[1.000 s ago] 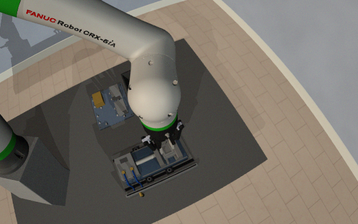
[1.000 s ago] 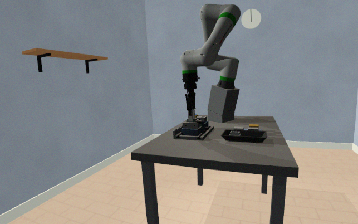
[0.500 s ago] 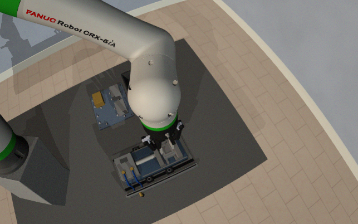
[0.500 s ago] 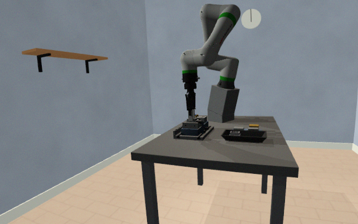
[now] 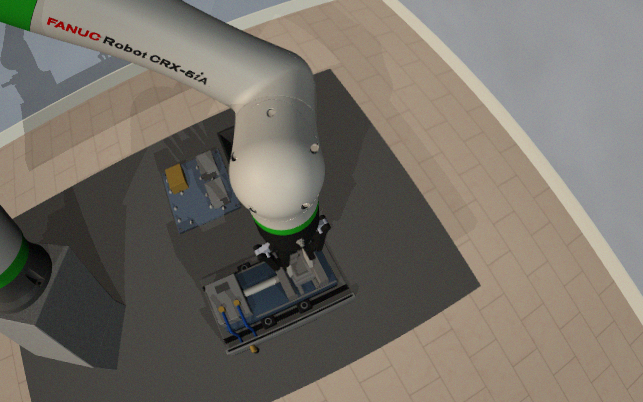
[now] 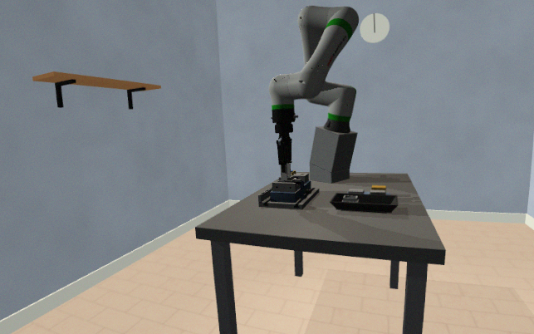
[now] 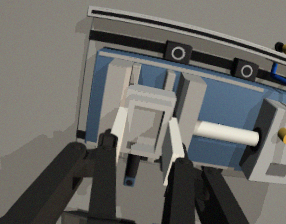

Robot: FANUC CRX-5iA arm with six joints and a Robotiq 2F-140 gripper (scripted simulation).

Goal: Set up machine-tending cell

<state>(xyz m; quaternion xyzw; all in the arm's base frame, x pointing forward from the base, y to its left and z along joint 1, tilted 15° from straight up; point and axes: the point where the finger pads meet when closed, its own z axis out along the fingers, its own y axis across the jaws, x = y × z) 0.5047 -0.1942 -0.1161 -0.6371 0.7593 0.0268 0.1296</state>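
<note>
Now: the white rod 90 mm behind my hand, 20 mm to the left of it and 60 mm below it. Also, from my hand: brass blank (130 mm behind, 400 mm to the left, 110 mm below); then vise (70 mm behind, 10 mm to the left, 100 mm below).
</note>
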